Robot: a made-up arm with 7 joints.
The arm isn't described. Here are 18 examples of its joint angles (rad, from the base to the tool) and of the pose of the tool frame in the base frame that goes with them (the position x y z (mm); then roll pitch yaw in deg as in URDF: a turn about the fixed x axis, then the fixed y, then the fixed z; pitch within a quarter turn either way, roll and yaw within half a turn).
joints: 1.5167 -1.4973 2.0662 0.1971 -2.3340 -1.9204 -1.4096
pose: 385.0 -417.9 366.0 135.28 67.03 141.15
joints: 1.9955 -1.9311 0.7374 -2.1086 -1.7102 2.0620 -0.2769
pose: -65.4 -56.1 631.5 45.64 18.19 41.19
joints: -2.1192 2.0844 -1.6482 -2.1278 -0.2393 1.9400 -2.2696
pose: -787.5 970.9 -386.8 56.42 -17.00 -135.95
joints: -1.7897 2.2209 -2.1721 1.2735 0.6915 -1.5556 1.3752
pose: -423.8 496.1 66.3 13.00 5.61 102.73
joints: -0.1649 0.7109 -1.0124 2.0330 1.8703 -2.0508 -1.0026
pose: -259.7 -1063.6 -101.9 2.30 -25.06 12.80
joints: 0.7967 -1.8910 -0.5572 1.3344 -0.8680 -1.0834 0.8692
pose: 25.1 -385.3 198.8 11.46 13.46 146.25
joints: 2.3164 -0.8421 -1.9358 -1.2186 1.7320 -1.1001 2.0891
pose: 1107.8 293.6 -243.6 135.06 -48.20 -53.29
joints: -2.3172 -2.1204 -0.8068 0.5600 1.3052 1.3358 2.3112
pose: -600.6 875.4 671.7 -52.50 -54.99 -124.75
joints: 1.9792 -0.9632 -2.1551 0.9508 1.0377 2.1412 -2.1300
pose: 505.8 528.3 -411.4 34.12 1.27 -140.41
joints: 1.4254 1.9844 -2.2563 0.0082 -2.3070 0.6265 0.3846
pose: 342.0 -296.5 41.4 62.06 62.59 144.41
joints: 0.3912 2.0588 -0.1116 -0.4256 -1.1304 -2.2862 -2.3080
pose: -180.3 -52.6 337.2 -139.82 63.21 24.84
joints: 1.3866 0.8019 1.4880 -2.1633 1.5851 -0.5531 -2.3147
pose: 273.8 -47.9 238.6 -132.56 8.29 -109.82
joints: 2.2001 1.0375 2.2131 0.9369 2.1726 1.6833 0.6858
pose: -47.0 -41.3 128.7 -63.55 -17.09 -133.15
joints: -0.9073 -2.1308 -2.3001 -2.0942 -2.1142 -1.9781 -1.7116
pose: -35.9 -1006.0 206.1 -72.77 -17.76 127.08
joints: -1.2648 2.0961 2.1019 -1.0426 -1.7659 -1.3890 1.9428
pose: -362.3 833.2 529.3 -48.55 12.54 140.68
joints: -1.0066 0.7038 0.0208 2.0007 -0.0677 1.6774 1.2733
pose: 93.1 -431.6 -431.5 58.18 12.16 20.82
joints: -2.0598 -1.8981 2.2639 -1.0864 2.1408 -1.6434 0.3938
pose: -66.5 -222.4 53.7 6.16 26.67 -45.58
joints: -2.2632 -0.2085 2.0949 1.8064 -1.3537 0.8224 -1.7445
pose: -25.3 233.0 719.4 -85.47 50.17 -141.59
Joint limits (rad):
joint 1: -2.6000..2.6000
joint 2: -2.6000..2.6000
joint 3: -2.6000..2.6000
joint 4: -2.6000..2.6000
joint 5: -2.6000..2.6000
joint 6: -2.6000..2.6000
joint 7: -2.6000..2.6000
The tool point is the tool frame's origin. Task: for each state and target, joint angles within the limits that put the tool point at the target. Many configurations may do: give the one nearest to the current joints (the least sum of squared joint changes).
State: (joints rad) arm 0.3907 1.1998 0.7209 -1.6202 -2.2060 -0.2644 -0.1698
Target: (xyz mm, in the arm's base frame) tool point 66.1 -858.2 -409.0
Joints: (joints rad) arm 0.6251 1.5676 -0.0274 -1.6013 -2.0716 -0.2266 -0.8237
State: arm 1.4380 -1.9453 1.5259 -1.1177 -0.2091 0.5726 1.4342
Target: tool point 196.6 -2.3 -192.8
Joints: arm 1.3718 -1.9469 1.7040 -1.1508 -0.2530 0.8182 1.3680
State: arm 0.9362 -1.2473 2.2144 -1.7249 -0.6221 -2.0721 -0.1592
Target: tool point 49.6 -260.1 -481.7
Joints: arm 1.4455 -0.7150 2.6000 -1.7790 -0.4787 -1.8983 0.4786
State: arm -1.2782 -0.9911 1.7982 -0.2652 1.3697 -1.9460 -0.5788
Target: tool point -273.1 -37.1 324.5
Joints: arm -1.6323 -1.0605 1.2465 -0.4265 1.6465 -1.9263 -0.5741
